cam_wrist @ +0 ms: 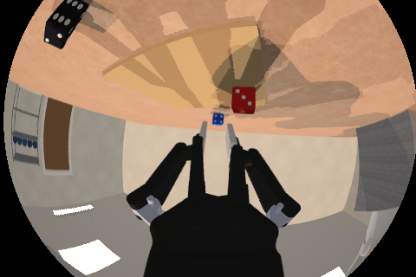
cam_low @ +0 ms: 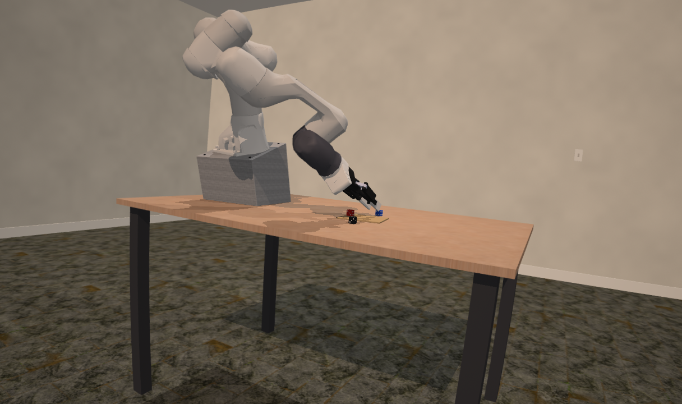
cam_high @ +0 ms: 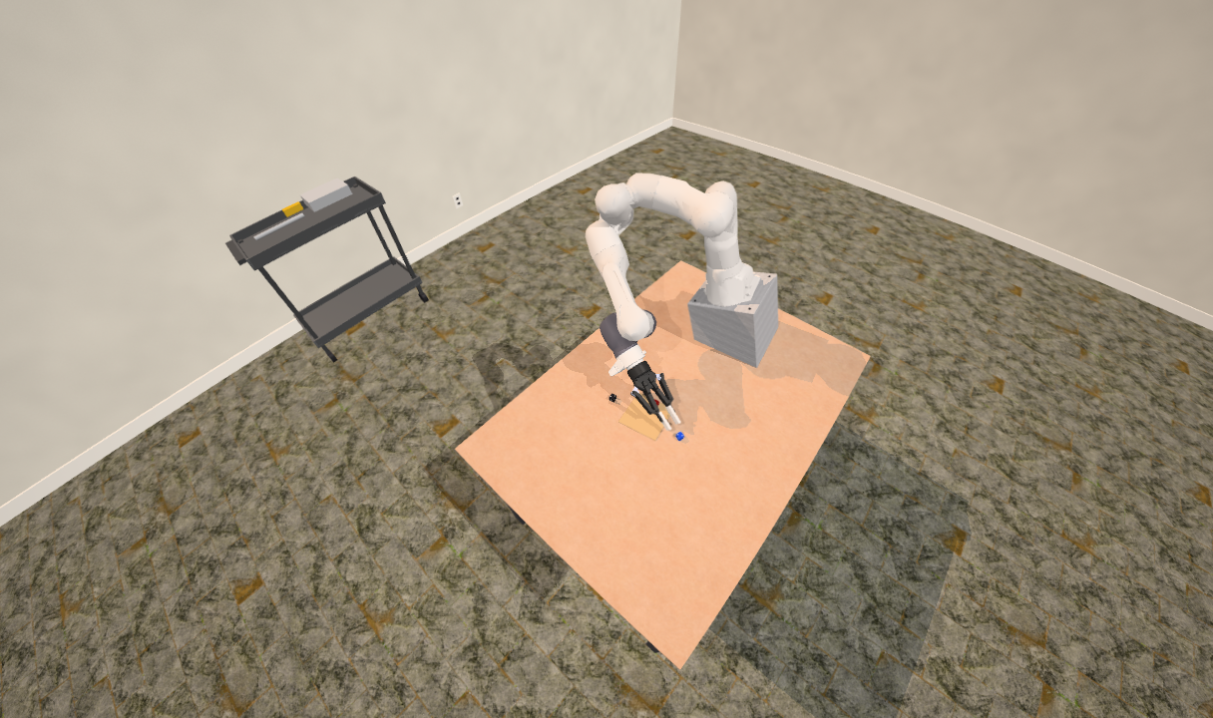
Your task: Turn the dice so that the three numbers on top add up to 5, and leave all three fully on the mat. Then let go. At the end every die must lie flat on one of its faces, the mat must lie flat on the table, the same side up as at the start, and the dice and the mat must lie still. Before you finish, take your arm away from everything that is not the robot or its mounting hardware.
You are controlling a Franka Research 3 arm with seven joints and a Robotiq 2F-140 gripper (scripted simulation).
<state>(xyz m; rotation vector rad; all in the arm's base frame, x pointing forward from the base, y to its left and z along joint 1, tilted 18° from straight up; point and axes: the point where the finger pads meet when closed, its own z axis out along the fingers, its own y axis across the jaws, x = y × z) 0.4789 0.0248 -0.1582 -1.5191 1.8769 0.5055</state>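
The blue die lies 10 mm ahead of my hand, 60 mm to the left of it and 40 mm below it. Also, from my hand: black die: 30 mm ahead, 210 mm to the right, 40 mm below; then tan mat: 10 mm ahead, 80 mm to the right, 50 mm below; then red die: 40 mm behind, 80 mm to the right, 30 mm below.
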